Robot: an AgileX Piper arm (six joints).
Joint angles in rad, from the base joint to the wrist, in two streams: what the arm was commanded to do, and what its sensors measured. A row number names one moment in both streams.
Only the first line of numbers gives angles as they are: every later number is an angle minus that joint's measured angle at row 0.
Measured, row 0:
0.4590, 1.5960, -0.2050, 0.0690, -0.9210, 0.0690
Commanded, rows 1 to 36:
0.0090, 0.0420, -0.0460, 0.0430, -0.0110, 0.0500
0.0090, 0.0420, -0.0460, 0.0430, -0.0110, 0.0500
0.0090, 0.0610, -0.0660, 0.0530, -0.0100, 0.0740
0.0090, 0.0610, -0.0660, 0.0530, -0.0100, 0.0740
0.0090, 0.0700, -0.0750, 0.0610, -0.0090, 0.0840
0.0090, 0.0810, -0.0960, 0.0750, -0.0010, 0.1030
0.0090, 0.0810, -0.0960, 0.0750, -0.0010, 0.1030
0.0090, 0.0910, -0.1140, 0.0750, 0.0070, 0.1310
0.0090, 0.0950, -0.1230, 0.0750, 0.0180, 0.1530
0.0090, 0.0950, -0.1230, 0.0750, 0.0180, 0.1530
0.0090, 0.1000, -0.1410, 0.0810, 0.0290, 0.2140
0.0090, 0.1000, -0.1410, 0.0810, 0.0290, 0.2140
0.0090, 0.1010, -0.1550, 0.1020, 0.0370, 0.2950
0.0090, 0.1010, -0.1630, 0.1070, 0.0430, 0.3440
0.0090, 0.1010, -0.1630, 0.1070, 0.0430, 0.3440
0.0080, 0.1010, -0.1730, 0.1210, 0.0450, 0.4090
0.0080, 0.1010, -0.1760, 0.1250, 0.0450, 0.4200
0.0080, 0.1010, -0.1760, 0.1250, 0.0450, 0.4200
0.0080, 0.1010, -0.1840, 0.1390, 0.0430, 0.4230
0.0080, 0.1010, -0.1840, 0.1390, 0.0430, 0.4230
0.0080, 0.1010, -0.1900, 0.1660, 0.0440, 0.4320
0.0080, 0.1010, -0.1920, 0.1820, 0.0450, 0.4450
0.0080, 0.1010, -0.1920, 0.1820, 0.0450, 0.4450
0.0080, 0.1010, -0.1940, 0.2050, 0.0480, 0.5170
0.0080, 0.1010, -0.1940, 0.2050, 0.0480, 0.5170
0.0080, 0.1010, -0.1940, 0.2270, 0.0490, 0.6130
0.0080, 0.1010, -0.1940, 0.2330, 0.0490, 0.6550
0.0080, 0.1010, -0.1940, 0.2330, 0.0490, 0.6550
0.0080, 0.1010, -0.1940, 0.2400, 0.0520, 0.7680
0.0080, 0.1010, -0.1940, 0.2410, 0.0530, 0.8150
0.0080, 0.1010, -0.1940, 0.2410, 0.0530, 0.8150
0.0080, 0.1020, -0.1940, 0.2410, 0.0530, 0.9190
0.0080, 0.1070, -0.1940, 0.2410, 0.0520, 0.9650
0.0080, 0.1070, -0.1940, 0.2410, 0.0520, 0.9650
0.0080, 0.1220, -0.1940, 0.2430, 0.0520, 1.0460
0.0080, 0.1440, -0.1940, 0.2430, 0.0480, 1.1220
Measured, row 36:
0.0030, 0.1250, -0.1850, 0.2440, 0.0520, 1.0000
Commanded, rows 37 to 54:
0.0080, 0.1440, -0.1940, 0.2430, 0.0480, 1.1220
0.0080, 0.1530, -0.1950, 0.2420, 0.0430, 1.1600
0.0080, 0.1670, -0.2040, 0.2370, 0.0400, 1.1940
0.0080, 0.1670, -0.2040, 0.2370, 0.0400, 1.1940
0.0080, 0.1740, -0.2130, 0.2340, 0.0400, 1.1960
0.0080, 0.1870, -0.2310, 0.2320, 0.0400, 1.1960
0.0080, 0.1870, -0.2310, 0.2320, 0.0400, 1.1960
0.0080, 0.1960, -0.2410, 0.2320, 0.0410, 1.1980
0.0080, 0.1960, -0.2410, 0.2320, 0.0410, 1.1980
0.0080, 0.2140, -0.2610, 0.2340, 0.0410, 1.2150
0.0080, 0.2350, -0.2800, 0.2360, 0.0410, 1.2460
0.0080, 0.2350, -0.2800, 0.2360, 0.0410, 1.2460
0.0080, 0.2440, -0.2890, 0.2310, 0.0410, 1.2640
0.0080, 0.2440, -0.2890, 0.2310, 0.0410, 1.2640
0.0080, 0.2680, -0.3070, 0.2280, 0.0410, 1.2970
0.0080, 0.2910, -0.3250, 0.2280, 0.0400, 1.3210
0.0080, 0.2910, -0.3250, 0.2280, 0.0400, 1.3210
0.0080, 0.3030, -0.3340, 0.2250, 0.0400, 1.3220
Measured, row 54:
0.0030, 0.2790, -0.3060, 0.2380, 0.0510, 1.2930
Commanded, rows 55 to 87:
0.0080, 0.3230, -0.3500, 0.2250, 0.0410, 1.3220
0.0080, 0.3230, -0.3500, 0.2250, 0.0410, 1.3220
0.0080, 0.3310, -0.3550, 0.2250, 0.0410, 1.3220
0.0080, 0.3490, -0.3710, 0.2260, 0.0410, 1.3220
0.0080, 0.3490, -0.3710, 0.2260, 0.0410, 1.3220
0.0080, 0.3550, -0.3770, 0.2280, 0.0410, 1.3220
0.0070, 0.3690, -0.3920, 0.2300, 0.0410, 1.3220
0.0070, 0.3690, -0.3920, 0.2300, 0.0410, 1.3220
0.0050, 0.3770, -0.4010, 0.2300, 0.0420, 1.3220
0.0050, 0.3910, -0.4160, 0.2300, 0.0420, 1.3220
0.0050, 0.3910, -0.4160, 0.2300, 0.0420, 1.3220
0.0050, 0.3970, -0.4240, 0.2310, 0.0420, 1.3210
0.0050, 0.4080, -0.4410, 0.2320, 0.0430, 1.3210
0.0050, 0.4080, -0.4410, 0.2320, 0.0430, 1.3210
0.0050, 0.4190, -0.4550, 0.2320, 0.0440, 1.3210
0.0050, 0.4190, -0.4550, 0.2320, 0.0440, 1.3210
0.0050, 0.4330, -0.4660, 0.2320, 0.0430, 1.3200
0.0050, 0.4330, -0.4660, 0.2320, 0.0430, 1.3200
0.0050, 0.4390, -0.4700, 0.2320, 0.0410, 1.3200
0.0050, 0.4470, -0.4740, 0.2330, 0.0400, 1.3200
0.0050, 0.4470, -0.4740, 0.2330, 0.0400, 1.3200
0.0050, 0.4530, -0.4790, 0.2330, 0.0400, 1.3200
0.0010, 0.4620, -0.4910, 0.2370, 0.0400, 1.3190
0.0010, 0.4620, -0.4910, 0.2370, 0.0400, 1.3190
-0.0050, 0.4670, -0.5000, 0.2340, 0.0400, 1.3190
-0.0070, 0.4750, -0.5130, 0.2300, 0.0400, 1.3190
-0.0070, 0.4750, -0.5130, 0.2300, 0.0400, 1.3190
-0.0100, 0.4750, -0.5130, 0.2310, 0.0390, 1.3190
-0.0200, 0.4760, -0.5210, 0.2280, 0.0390, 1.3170
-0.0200, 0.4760, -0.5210, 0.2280, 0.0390, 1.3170
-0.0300, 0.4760, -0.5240, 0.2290, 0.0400, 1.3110
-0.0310, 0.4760, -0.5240, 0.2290, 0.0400, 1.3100
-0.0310, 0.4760, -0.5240, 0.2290, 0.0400, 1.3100
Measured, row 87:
-0.0190, 0.4750, -0.5130, 0.2350, 0.0470, 1.3190
